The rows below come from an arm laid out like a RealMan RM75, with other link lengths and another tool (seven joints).
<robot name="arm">
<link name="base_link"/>
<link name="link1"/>
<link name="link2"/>
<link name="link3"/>
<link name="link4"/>
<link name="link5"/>
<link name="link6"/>
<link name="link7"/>
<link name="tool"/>
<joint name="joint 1" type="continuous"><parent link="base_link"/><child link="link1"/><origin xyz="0.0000 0.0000 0.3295"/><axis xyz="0 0 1"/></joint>
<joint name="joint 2" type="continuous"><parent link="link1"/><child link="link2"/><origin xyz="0.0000 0.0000 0.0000"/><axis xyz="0 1 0"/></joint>
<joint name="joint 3" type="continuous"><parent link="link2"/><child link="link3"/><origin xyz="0.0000 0.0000 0.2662"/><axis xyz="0 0 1"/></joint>
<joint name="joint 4" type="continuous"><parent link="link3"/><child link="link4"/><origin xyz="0.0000 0.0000 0.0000"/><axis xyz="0 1 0"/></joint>
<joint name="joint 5" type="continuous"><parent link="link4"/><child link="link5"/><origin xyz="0.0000 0.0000 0.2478"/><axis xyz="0 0 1"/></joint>
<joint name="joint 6" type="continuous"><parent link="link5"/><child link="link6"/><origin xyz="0.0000 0.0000 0.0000"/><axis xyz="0 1 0"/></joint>
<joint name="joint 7" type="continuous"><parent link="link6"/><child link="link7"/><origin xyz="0.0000 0.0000 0.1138"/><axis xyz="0 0 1"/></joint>
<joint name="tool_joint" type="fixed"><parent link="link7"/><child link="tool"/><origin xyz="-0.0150 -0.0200 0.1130" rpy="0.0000 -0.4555 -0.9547"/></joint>
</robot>
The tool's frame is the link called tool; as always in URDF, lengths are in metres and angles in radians. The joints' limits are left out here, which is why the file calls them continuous.
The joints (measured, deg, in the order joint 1, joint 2, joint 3, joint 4, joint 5, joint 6, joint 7), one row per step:
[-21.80 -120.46 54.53 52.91 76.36 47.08 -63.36]
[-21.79 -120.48 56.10 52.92 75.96 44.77 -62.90]
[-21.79 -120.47 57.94 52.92 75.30 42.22 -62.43]
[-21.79 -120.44 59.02 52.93 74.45 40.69 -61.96]
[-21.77 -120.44 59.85 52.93 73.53 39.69 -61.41]
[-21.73 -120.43 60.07 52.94 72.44 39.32 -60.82]
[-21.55 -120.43 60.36 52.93 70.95 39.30 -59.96]
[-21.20 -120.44 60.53 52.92 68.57 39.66 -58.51]
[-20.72 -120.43 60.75 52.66 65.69 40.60 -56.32]
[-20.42 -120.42 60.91 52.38 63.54 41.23 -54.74]
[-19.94 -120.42 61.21 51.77 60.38 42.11 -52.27]
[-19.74 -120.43 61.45 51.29 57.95 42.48 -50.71]
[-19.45 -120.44 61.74 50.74 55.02 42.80 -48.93]
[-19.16 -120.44 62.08 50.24 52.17 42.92 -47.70]
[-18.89 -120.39 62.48 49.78 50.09 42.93 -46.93]
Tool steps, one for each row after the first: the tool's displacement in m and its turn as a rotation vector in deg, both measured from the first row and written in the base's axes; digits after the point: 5 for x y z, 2 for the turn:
[-0.00158 0.00261 -0.00373 0.17 0.96 0.99]
[-0.00274 0.00543 -0.00785 0.37 1.86 2.02]
[-0.00299 0.00725 -0.00904 0.73 2.19 2.57]
[-0.00245 0.00843 -0.01002 1.04 2.32 2.81]
[-0.00197 0.00906 -0.00824 1.60 2.02 2.84]
[-0.00098 0.00883 -0.00683 2.13 1.55 2.61]
[0.00028 0.00780 -0.00345 3.07 0.70 2.11]
[0.00158 0.00551 -0.00078 4.00 -0.03 1.20]
[0.00219 0.00398 0.00120 4.74 -0.62 0.64]
[0.00151 0.00122 0.00317 5.80 -1.37 0.02]
[0.00110 0.00010 0.00499 6.67 -2.20 -0.20]
[-0.00049 -0.00145 0.00764 7.81 -3.24 -0.24]
[-0.00284 -0.00291 0.01024 8.86 -4.63 0.04]
[-0.00572 -0.00433 0.01123 9.47 -5.67 0.43]

